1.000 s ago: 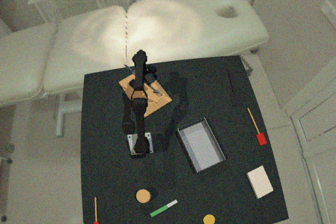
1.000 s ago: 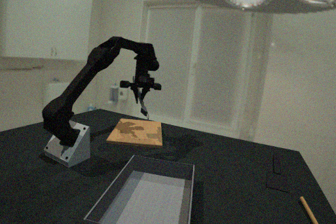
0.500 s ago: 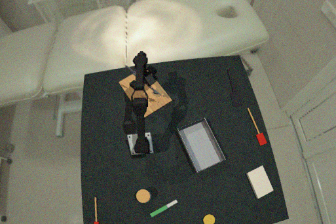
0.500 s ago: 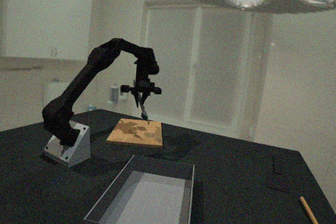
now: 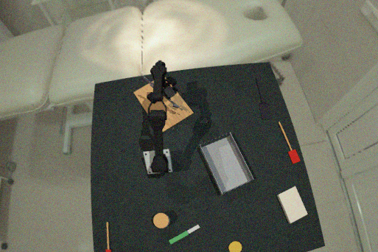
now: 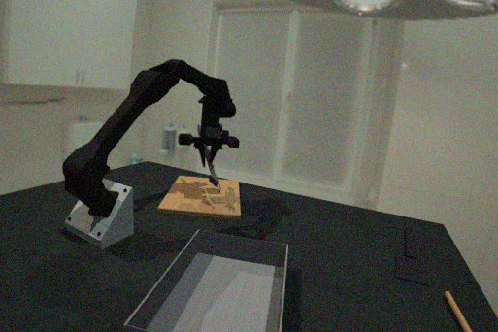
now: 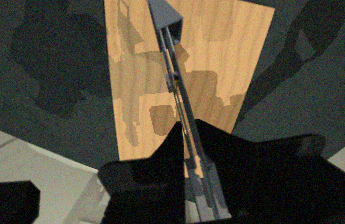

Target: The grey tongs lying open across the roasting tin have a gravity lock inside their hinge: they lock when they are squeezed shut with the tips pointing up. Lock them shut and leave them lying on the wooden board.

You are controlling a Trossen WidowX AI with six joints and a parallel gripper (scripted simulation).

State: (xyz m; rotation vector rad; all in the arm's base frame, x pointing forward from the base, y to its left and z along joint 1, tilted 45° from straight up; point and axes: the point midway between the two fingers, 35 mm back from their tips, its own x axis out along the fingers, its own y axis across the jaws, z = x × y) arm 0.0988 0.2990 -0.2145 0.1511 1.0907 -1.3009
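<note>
Right now the wooden board is 20 mm behind my gripper tip, 30 mm to the left of it and 100 mm below it. From my gripper tip the other things lie so: red-headed spatula (680 mm ahead, 460 mm to the right, 100 mm below); roasting tin (250 mm ahead, 460 mm to the right, 80 mm below); yellow disc (180 mm ahead, 920 mm to the right, 100 mm below).
</note>
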